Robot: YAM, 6 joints.
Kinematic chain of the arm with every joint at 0, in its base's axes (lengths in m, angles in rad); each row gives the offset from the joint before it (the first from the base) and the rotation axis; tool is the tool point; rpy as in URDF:
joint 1: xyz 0 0 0.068 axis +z
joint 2: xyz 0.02 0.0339 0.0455 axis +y
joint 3: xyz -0.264 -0.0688 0 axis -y
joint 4: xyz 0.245 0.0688 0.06 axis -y
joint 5: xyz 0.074 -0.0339 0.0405 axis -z
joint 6: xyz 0.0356 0 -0.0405 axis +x
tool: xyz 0 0 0 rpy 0 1.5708 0
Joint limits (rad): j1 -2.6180..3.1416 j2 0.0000..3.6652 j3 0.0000..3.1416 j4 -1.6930..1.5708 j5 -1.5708..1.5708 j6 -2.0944..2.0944
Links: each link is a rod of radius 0.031 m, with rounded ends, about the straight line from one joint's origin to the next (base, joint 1, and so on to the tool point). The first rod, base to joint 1, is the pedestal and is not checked.
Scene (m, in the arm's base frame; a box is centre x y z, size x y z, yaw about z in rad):
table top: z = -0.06
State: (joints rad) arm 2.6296 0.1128 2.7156 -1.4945 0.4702 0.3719
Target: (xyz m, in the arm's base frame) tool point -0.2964 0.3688 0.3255
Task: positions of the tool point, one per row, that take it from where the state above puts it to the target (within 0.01 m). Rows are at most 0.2 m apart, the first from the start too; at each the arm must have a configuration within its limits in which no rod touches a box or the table.
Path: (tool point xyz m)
1: 0.3041 -0.1727 0.4496
2: 0.1909 -0.1148 0.5517
3: 0.0635 -0.0298 0.6072
4: -0.0620 0.0738 0.6098
5: -0.1709 0.1842 0.5591
6: -0.2514 0.2872 0.4607
7: -0.2964 0.3688 0.3255

